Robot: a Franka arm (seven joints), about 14 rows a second.
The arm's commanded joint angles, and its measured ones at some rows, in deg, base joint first. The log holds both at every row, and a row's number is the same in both.
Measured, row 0: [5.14 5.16 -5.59 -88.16 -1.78 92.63 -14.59]
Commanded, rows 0 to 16: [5.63 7.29 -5.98 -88.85 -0.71 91.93 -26.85]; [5.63 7.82 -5.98 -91.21 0.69 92.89 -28.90]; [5.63 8.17 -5.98 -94.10 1.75 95.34 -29.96]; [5.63 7.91 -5.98 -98.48 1.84 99.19 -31.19]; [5.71 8.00 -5.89 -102.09 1.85 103.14 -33.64]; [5.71 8.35 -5.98 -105.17 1.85 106.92 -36.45]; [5.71 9.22 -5.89 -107.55 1.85 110.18 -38.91]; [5.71 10.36 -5.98 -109.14 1.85 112.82 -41.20]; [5.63 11.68 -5.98 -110.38 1.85 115.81 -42.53]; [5.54 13.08 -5.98 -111.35 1.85 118.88 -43.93]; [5.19 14.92 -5.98 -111.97 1.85 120.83 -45.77]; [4.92 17.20 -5.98 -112.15 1.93 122.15 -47.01]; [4.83 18.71 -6.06 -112.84 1.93 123.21 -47.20]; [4.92 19.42 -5.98 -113.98 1.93 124.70 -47.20]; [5.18 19.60 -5.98 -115.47 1.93 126.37 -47.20]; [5.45 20.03 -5.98 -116.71 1.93 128.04 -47.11]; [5.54 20.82 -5.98 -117.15 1.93 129.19 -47.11]
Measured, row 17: [5.13 21.06 -5.81 -114.91 0.97 126.44 -45.65]
